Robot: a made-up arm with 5 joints. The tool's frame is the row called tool.
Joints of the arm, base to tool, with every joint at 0 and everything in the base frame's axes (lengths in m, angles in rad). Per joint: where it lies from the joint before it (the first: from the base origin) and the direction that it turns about. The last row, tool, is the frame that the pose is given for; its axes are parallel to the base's.
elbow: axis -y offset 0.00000 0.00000 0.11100
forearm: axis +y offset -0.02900 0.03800 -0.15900
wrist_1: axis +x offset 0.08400 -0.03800 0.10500
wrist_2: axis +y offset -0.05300 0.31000 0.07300
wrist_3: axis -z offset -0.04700 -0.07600 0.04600
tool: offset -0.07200 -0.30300 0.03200
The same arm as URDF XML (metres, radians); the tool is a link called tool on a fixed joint. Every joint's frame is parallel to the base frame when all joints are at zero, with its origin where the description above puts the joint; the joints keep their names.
<robot name="arm">
<link name="base_link"/>
<link name="link1"/>
<link name="link2"/>
<link name="link3"/>
<link name="link4"/>
<link name="link5"/>
<link name="tool"/>
<joint name="elbow" type="continuous"><parent link="base_link"/><child link="link1"/><origin xyz="0 0 0.111" rpy="0 0 0"/><axis xyz="0 -1 0"/></joint>
<joint name="forearm" type="continuous"><parent link="link1"/><child link="link2"/><origin xyz="-0.029 0.038 -0.159" rpy="0 0 0"/><axis xyz="0 1 0"/></joint>
<joint name="wrist_1" type="continuous"><parent link="link2"/><child link="link3"/><origin xyz="0.084 -0.038 0.105" rpy="0 0 0"/><axis xyz="1 0 0"/></joint>
<joint name="wrist_2" type="continuous"><parent link="link3"/><child link="link4"/><origin xyz="-0.053 0.31 0.073" rpy="0 0 0"/><axis xyz="0 1 0"/></joint>
<joint name="wrist_3" type="continuous"><parent link="link4"/><child link="link5"/><origin xyz="-0.047 -0.076 0.046" rpy="0 0 0"/><axis xyz="0 0 -1"/></joint>
<joint name="tool_joint" type="fixed"><parent link="link5"/><child link="tool"/><origin xyz="-0.072 -0.303 0.032" rpy="0 0 0"/></joint>
</robot>

